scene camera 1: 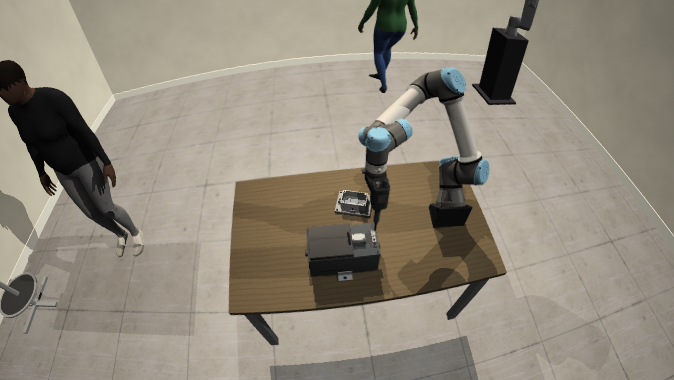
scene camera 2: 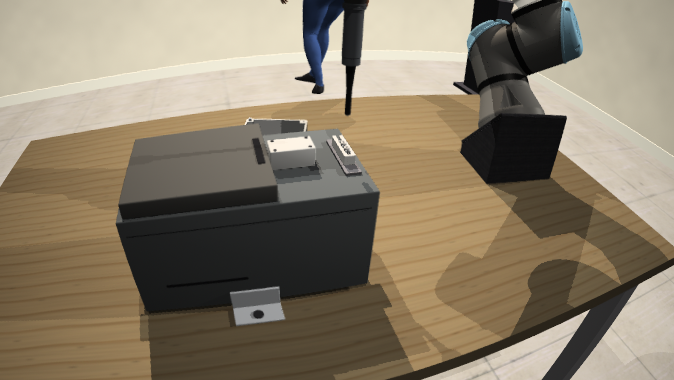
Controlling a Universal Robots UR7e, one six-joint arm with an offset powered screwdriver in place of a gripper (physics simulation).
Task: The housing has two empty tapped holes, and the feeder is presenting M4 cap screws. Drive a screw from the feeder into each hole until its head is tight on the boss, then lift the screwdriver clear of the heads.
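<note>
The light metal housing point(scene camera 1: 353, 208) point(scene camera 2: 287, 125) lies on the table behind the feeder, mostly hidden by it in scene camera 2. Its holes and any screw heads are too small to make out. The dark box-shaped feeder point(scene camera 1: 327, 241) point(scene camera 2: 250, 245) has a white block point(scene camera 1: 358, 237) point(scene camera 2: 292, 152) and a narrow light strip with small dark spots point(scene camera 1: 374, 238) point(scene camera 2: 344, 149) on top at the right. My screwdriver point(scene camera 1: 376, 227) point(scene camera 2: 348, 113) points straight down, its tip in the air beyond the feeder's back right, to the right of the housing and apart from both. Whether the tip holds a screw cannot be told.
The arm's black base block point(scene camera 1: 450, 216) point(scene camera 2: 522, 150) stands on the right of the wooden table point(scene camera 1: 270, 280) point(scene camera 2: 425, 225). A small metal bracket point(scene camera 1: 345, 276) point(scene camera 2: 257, 313) is at the feeder's front. Two people point(scene camera 1: 391, 20) point(scene camera 1: 55, 130) and a black pedestal point(scene camera 1: 502, 65) are beyond the table.
</note>
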